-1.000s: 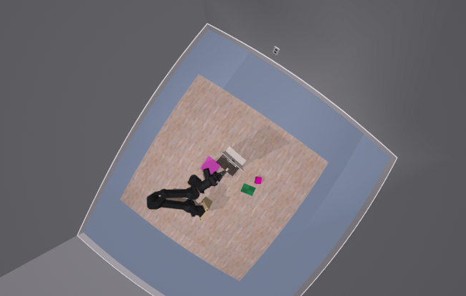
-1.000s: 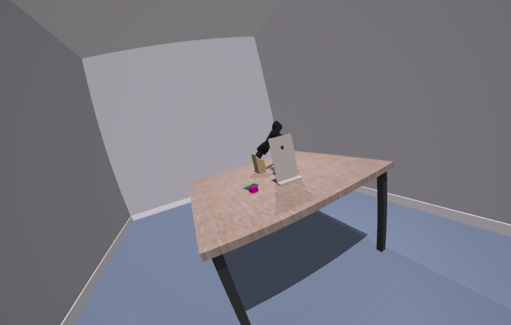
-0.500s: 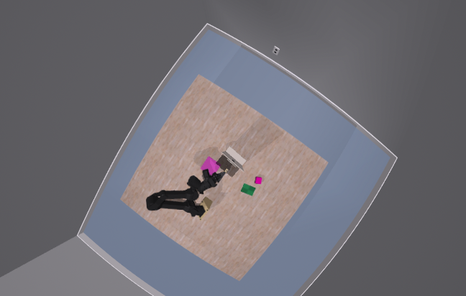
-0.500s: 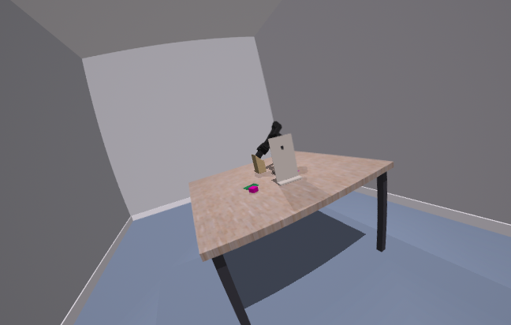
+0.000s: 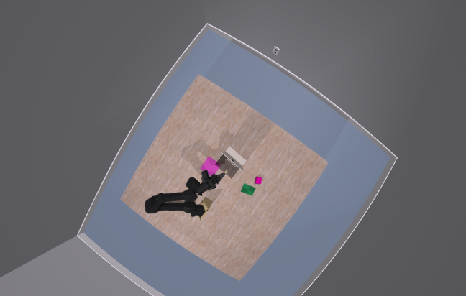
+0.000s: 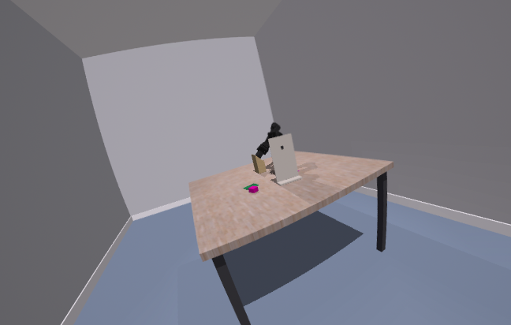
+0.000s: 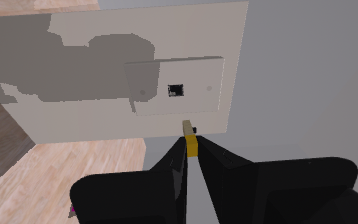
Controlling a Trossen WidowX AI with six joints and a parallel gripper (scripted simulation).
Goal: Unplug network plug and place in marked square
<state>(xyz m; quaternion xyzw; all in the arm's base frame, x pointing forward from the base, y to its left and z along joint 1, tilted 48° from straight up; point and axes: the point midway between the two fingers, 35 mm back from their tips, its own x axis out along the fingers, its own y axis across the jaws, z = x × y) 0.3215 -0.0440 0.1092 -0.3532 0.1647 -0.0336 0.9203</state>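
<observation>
The flat magenta square is 25 cm below my gripper tip, 11 cm to the left of it and 7 cm behind it. The rest, counted from my gripper tip: upright grey panel: 10 cm below, 10 cm ahead, 1 cm to the left; thin pale tab: 1 cm ahead; yellow plug: 1 cm ahead.
</observation>
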